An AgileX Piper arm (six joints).
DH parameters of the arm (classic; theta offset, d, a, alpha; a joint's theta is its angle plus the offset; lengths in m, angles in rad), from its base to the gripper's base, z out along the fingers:
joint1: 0 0.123 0 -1.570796
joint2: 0.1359 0 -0.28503 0
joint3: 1.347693 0 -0.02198 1.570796
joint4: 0 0.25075 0 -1.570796
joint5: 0 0 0 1.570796
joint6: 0 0.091 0 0
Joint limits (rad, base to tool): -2.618..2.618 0..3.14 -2.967..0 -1.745..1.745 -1.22..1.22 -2.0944..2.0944
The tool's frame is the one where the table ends.
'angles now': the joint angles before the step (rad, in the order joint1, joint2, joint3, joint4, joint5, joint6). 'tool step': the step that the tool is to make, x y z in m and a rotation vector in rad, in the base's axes. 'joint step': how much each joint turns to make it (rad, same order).
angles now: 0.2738 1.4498 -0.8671 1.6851 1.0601 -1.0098
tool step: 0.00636 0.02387 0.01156 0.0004 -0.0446 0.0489
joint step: 0.0769 0.0427 -0.0905 -0.0001 -0.0314 0.0018
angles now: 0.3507 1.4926 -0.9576 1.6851 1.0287 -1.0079
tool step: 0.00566 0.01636 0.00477 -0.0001 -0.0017 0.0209
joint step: 0.0471 0.0380 -0.0616 -0.0015 -0.0264 0.0226
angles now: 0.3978 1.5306 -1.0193 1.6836 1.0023 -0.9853
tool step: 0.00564 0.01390 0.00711 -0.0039 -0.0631 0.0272
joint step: 0.0349 0.0340 -0.0660 -0.0067 -0.0159 -0.0310
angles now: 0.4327 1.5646 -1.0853 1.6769 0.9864 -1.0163
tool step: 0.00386 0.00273 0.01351 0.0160 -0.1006 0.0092
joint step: 0.0025 0.0041 -0.0492 0.0067 0.0021 -0.0636
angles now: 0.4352 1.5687 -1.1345 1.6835 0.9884 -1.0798
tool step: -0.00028 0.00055 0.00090 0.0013 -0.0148 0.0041
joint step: 0.0016 0.0000 -0.0024 0.0019 0.0019 -0.0137
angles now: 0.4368 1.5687 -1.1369 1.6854 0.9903 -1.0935
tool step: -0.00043 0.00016 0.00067 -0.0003 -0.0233 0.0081
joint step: 0.0000 0.0000 -0.0017 0.0000 0.0064 -0.0224
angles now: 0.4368 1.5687 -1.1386 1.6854 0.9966 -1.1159
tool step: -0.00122 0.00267 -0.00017 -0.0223 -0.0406 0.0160
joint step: 0.0088 0.0023 -0.0081 -0.0236 -0.0035 -0.0260
